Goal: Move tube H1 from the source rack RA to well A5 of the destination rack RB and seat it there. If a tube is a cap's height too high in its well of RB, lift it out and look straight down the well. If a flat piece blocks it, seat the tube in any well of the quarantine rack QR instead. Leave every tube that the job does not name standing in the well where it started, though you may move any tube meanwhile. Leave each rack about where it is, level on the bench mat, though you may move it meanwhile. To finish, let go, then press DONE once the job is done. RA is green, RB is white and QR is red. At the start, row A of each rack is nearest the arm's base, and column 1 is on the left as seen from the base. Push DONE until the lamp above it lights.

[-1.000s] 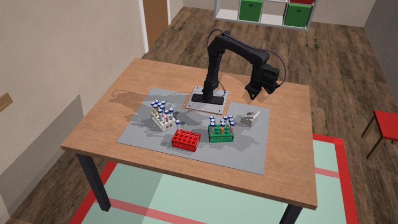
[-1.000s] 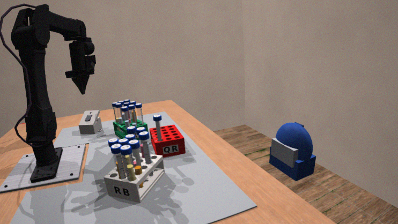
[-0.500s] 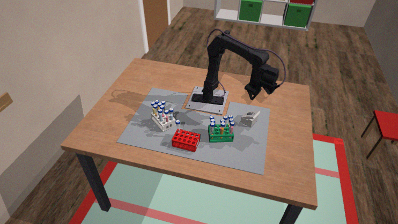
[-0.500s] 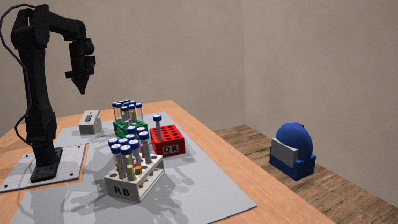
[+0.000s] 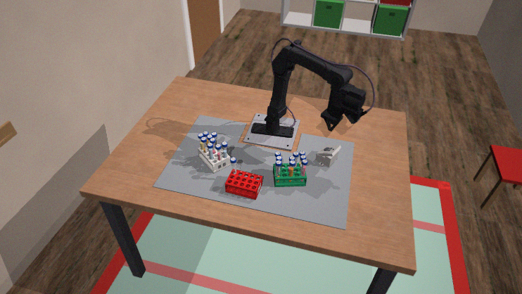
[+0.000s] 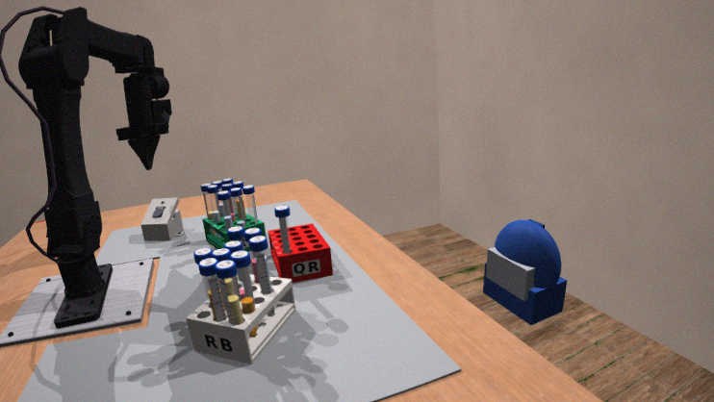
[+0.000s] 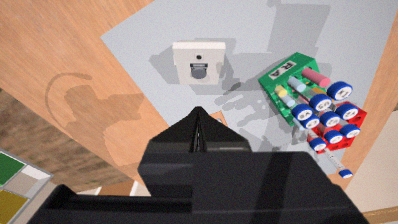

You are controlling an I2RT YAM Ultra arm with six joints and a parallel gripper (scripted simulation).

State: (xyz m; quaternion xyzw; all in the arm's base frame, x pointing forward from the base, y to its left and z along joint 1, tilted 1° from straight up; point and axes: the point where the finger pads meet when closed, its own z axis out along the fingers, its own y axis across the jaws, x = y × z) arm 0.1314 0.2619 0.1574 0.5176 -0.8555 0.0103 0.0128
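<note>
My gripper is now 120 mm above the grey done button box. From my hand the other things lie so: red rack QR (310 mm to the right, 240 mm ahead, 140 mm below); clear tube (130 mm ahead, 120 mm to the right, 100 mm below); white rack RB (470 mm to the right, 140 mm below, 120 mm ahead).
</note>
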